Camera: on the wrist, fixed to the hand. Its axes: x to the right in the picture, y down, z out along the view.
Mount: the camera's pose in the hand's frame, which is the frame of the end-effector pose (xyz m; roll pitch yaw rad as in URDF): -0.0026 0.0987 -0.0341 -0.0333 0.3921 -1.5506
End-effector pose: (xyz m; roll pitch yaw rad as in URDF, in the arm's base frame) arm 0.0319 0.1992 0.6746 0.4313 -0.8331 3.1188
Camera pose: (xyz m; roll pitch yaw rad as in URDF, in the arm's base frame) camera 0.0389 0.0951 0.6796 0.9819 0.5000 2.2331
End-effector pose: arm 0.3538 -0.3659 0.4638 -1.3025 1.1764 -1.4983
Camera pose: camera 0.3401 -0.2694 0.4262 -1.3632 -0.2902 -2.1930
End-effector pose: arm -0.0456 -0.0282 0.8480 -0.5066 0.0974 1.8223
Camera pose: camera -0.1106 -0.0554 0.7709 -0.1412 -0.1120 0.2814
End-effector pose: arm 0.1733 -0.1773 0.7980 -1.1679 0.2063 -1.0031
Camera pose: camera 0.1666 -0.1532 0.6966 -0.3429 -0.7497 -2.3511
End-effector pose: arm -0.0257 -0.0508 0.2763 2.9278 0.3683 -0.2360
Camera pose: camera -0.0299 -0.1415 0.3279 -2.8061 -0.1595 1.2524
